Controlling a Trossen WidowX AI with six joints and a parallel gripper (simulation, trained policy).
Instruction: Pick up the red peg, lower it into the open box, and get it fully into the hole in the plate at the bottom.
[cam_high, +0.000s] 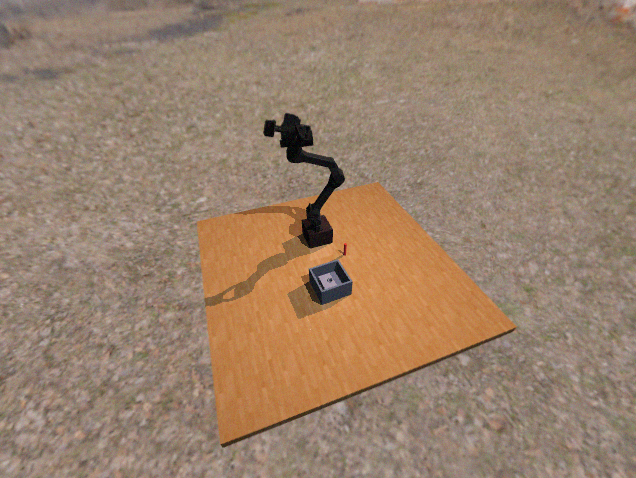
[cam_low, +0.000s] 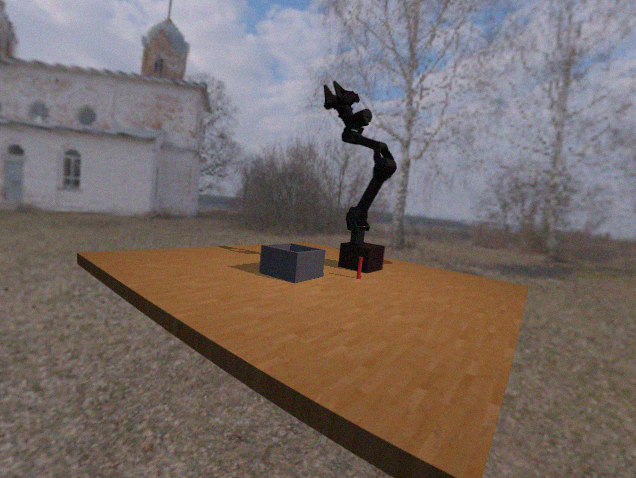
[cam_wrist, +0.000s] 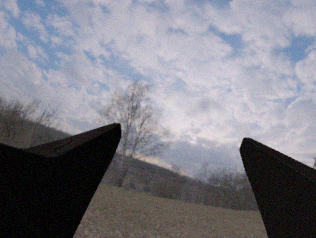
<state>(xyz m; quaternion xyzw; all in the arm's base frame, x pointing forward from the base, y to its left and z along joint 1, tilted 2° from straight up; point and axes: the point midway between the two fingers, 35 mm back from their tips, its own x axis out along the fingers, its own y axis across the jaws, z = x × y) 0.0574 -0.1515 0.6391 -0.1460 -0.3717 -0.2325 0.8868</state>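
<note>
The red peg lies 7 cm ahead of my gripper tip, 26 cm to the left of it and 72 cm below it. Round my gripper tip: plate 24 cm ahead, 8 cm to the left, 72 cm below; box 24 cm ahead, 8 cm to the left, 74 cm below.
</note>
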